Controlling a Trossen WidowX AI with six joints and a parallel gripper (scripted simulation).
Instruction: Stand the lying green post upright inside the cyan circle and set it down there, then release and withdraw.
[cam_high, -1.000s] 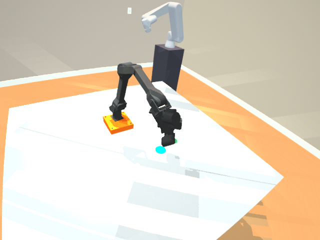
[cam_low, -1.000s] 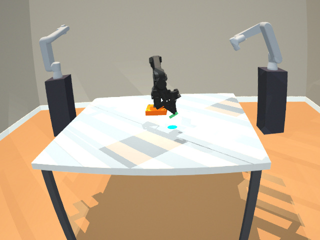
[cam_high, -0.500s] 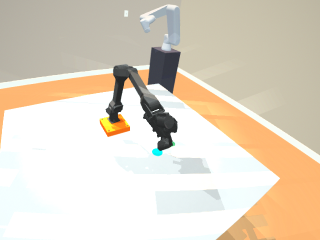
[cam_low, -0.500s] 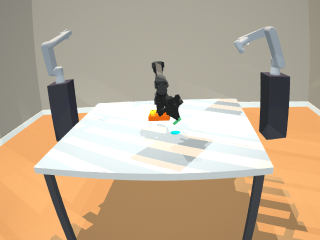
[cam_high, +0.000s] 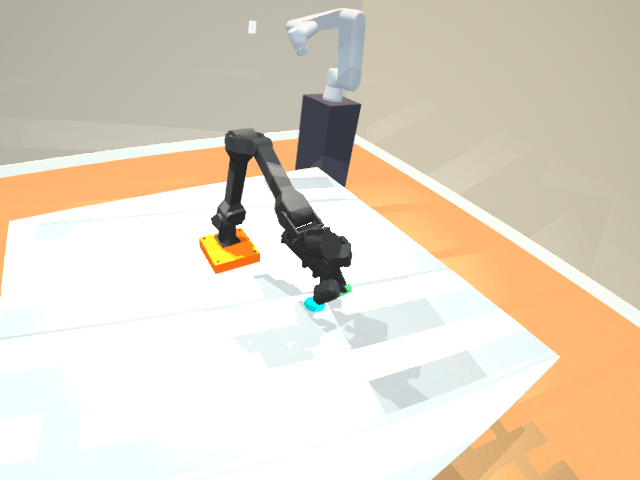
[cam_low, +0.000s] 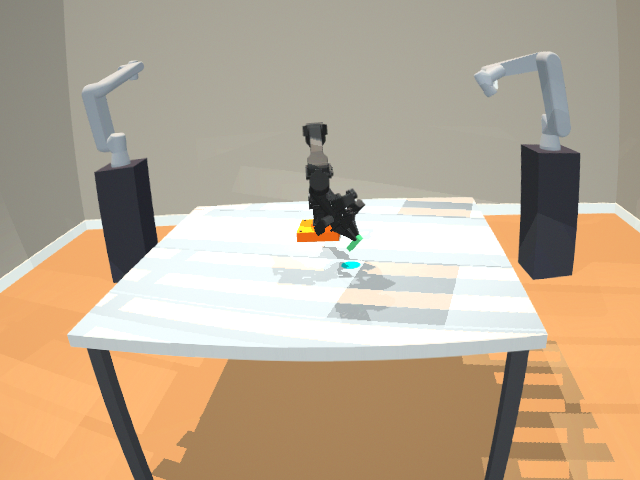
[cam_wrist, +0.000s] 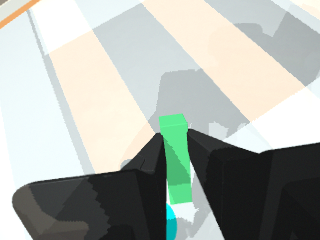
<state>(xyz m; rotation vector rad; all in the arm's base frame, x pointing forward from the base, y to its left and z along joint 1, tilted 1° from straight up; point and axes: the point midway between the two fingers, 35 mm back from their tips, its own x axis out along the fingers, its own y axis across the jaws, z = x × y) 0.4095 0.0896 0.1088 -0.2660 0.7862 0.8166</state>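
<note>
My gripper tip is now 1 cm past the green post, 1 cm to the left of it and 1 cm above it. The rest, counted from my gripper tip: cyan circle (8 cm behind, 2 cm to the right, 11 cm below).
</note>
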